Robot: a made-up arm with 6 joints.
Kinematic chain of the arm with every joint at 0, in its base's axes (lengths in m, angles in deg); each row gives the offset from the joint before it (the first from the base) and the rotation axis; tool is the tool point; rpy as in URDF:
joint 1: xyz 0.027 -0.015 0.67 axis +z
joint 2: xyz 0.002 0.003 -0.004 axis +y
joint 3: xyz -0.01 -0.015 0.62 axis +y
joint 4: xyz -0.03 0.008 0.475 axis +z
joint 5: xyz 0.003 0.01 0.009 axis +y
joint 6: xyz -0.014 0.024 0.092 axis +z
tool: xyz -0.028 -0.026 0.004 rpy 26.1 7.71 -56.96
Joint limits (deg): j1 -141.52..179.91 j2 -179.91..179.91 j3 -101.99..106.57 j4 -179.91..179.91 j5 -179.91..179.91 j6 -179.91..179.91
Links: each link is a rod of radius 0.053 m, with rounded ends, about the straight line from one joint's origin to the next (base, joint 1, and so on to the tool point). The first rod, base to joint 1, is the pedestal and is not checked.
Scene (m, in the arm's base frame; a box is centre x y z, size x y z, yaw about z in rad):
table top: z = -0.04
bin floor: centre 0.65 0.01 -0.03 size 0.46 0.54 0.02 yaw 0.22
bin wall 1: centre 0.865 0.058 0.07 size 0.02 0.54 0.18 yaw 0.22
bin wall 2: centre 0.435 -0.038 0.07 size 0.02 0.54 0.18 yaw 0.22
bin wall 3: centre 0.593 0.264 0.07 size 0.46 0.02 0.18 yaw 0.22
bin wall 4: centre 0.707 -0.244 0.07 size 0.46 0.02 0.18 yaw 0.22
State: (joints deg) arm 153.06 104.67 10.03 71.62 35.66 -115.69
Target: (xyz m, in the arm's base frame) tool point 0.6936 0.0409 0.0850
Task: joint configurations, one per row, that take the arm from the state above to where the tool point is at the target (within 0.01 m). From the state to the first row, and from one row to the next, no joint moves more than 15 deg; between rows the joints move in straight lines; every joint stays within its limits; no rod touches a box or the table.
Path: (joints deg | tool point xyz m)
1: 139.08 101.00 19.68 77.16 29.84 -112.95 | -0.8737 0.7153 0.3404
2: 125.09 97.33 29.34 82.69 24.02 -110.20 | -0.6474 0.9092 0.3260
3: 111.11 93.66 38.99 88.23 18.20 -107.46 | -0.3777 1.0272 0.3126
4: 97.12 89.99 48.65 93.76 12.38 -104.72 | -0.0910 1.0598 0.3014
5: 83.14 86.32 58.30 99.30 6.56 -101.97 | 0.1842 1.0069 0.2940
6: 69.15 82.65 67.95 104.83 0.73 -99.23 | 0.4215 0.8783 0.2916
7: 55.17 78.97 77.61 110.37 -5.09 -96.48 | 0.5995 0.6923 0.2958
8: 41.18 75.30 87.26 115.90 -10.91 -93.74 | 0.7050 0.4730 0.3075
9: 27.20 71.63 96.92 121.44 -16.73 -91.00 | 0.7343 0.2474 0.3276
10: 13.21 67.96 106.57 126.97 -22.55 -88.25 | 0.6936 0.0409 0.3569
11: 10.55 75.31 102.72 113.59 -10.56 -94.43 | 0.7162 0.0351 0.2641
12: 7.88 82.66 98.87 100.21 1.44 -100.60 | 0.7168 0.0358 0.1721
13: 5.21 90.01 95.01 86.82 13.43 -106.77 | 0.6936 0.0409 0.0850

